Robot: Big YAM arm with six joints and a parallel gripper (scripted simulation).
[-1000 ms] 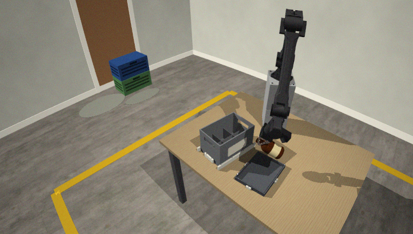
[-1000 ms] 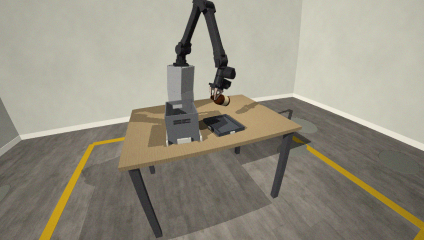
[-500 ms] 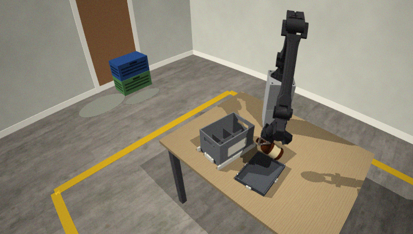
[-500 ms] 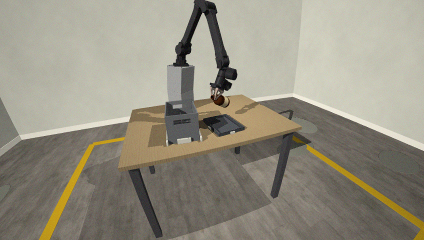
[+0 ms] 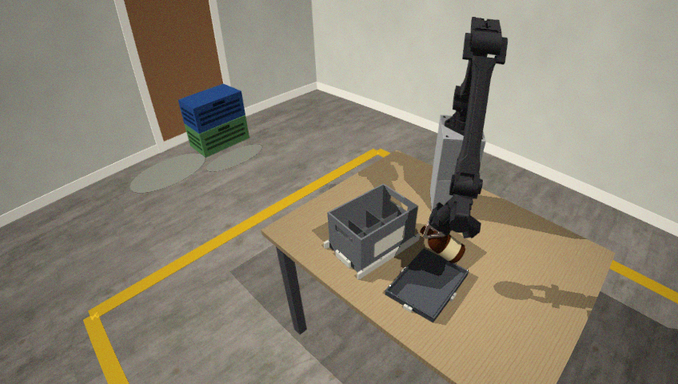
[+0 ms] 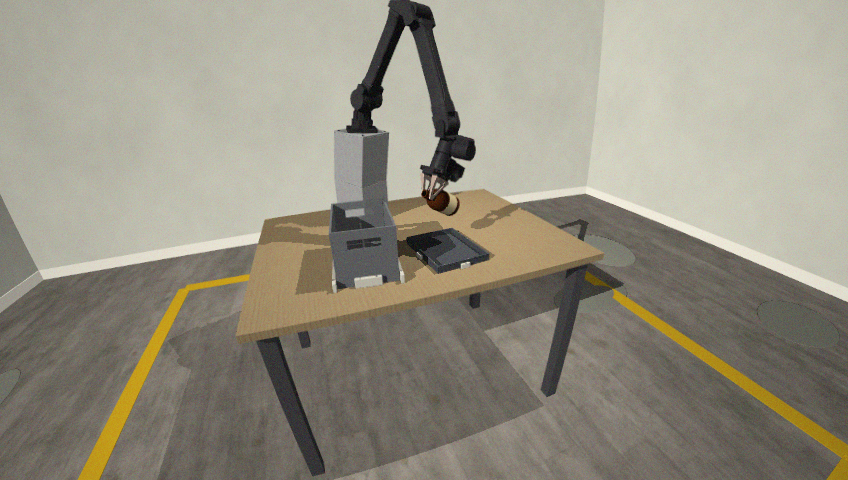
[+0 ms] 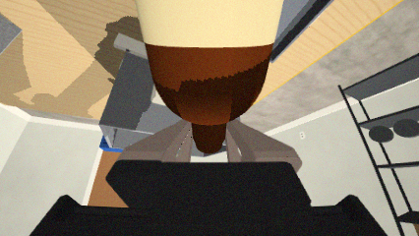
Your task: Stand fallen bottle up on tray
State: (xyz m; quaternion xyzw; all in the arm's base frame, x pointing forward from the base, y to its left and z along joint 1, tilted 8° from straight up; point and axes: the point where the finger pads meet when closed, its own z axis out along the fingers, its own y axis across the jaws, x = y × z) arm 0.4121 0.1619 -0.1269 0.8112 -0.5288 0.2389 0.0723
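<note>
Right now my hand is 2 cm past the brown bottle, 4 cm to the right of it and 2 cm above it. The rest, counted from my hand: dark tray (2 cm ahead, 5 cm to the left, 19 cm below); then grey crate (1 cm ahead, 23 cm to the right, 11 cm below).
</note>
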